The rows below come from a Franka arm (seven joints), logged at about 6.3 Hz.
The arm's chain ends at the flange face. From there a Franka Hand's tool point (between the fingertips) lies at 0.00 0.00 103.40 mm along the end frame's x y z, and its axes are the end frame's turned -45 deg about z.
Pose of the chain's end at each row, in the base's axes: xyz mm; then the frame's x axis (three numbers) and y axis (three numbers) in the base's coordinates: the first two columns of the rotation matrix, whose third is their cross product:
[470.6 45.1 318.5 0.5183 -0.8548 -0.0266 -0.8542 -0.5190 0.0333]
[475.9 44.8 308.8 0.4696 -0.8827 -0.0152 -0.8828 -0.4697 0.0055]
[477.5 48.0 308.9 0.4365 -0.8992 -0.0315 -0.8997 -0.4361 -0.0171]
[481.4 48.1 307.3 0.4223 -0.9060 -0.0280 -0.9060 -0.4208 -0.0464]
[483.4 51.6 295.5 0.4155 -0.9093 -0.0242 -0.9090 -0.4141 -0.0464]
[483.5 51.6 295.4 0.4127 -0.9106 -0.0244 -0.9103 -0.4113 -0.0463]
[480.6 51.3 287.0 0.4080 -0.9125 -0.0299 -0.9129 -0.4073 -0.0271]
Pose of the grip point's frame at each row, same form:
[466.2 45.7 215.2 0.9705 -0.2374 -0.0424 -0.2375 -0.9714 0.0047]
[474.7 45.9 205.4 0.9563 -0.2920 -0.0146 -0.2922 -0.9563 -0.0069]
[477.7 51.7 205.6 0.9448 -0.3275 -0.0102 -0.3275 -0.9442 -0.0344]
[484.5 52.7 204.1 0.9392 -0.3431 0.0130 -0.3420 -0.9382 -0.0526]
[486.7 55.9 192.2 0.9366 -0.3502 0.0157 -0.3490 -0.9358 -0.0499]
[486.8 55.9 192.1 0.9355 -0.3531 0.0155 -0.3519 -0.9347 -0.0500]
[481.9 55.3 183.7 0.9340 -0.3572 -0.0020 -0.3570 -0.9332 -0.0403]

